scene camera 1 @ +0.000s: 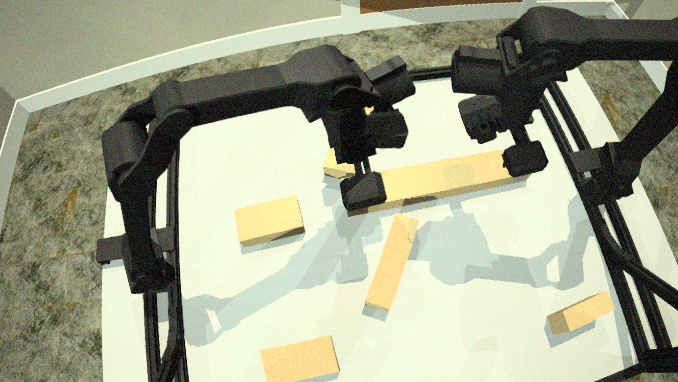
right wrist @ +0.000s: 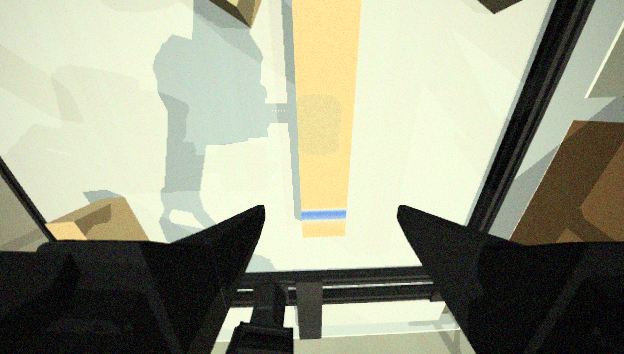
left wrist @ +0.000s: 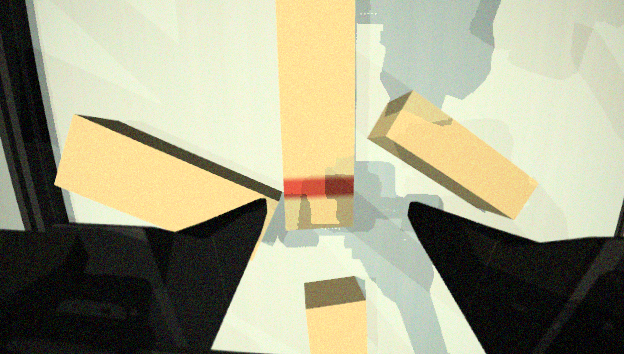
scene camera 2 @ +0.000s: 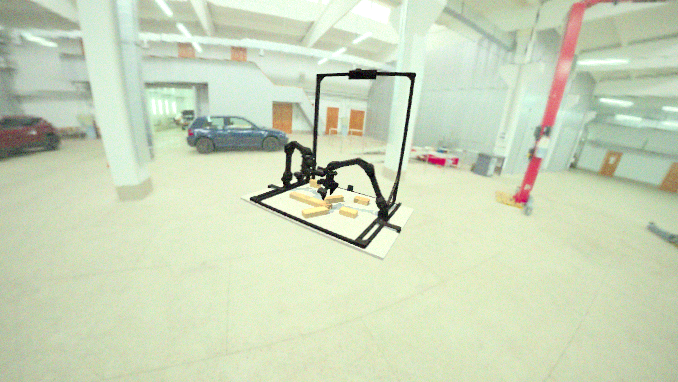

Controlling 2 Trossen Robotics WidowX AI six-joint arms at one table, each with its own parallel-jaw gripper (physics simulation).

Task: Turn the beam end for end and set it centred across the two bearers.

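Places are measured from the left arm's base along level axes (x back, y right, z up), in metres.
Pixels of known places: left gripper, between the fingertips: (left wrist: 337, 206) (scene camera 2: 326, 197); right gripper, between the fingertips: (scene camera 1: 496, 142) (right wrist: 330, 211) (scene camera 2: 302, 183); left arm's base, origin of its link: (scene camera 1: 159, 276) (scene camera 2: 382, 218); right arm's base, origin of its link: (scene camera 1: 597, 190) (right wrist: 272, 294) (scene camera 2: 286, 187).
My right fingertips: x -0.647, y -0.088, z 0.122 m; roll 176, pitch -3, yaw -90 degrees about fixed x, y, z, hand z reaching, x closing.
Ahead of a thing's pixels: the offset from my right fingertips to its top centre.
The long wooden beam {dx +0.077, dy -0.006, dz -0.103 m} (scene camera 1: 440, 180) (scene camera 2: 306, 199) (left wrist: 317, 90) (right wrist: 327, 65) lies flat on the table. Its red-banded end shows in the left wrist view, its blue-banded end in the right wrist view. My left gripper (scene camera 1: 363, 190) (left wrist: 337, 206) is open above the red-banded end, with a fingertip to each side of it. My right gripper (scene camera 1: 525, 158) (right wrist: 330, 211) is open above the blue-banded end, likewise straddling it from above. Several shorter wooden blocks lie around the beam; I cannot tell which two are the bearers. In scene camera 1 my left gripper hides the red band.
One block {dx +0.231, dy -0.135, dz -0.103 m} (scene camera 1: 337, 166) (left wrist: 150, 175) lies close behind the red-banded end. Others are a left block {dx +0.414, dy +0.015, dz -0.103 m} (scene camera 1: 270, 220) (left wrist: 337, 325), a slanted block {dx +0.209, dy +0.135, dz -0.097 m} (scene camera 1: 392, 262) (left wrist: 460, 155), a front block {dx +0.396, dy +0.276, dz -0.103 m} (scene camera 1: 300, 357) and a right block {dx -0.113, dy +0.315, dz -0.078 m} (scene camera 1: 580, 312) (right wrist: 107, 220). Black rails edge the table.
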